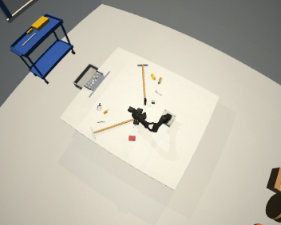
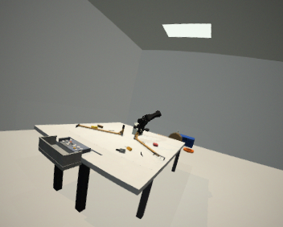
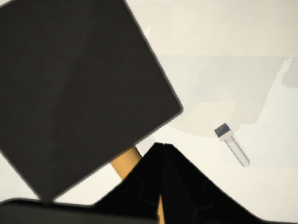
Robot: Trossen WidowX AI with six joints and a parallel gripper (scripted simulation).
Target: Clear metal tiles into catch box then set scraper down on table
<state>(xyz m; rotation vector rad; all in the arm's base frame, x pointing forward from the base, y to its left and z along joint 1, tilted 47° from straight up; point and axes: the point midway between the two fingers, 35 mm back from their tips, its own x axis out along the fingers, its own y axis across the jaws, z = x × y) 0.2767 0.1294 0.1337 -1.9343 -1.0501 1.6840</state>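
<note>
Now: gripper tip 460 mm to the left of the long scraper, 210 mm short of it and 10 mm above it. From my gripper tip the other things lie so: red block 210 mm to the left, 60 mm below, 50 mm behind; yellow piece 620 mm to the right, 160 mm ahead, 60 mm below; long wooden-handled tool 170 mm to the left, 160 mm ahead.
</note>
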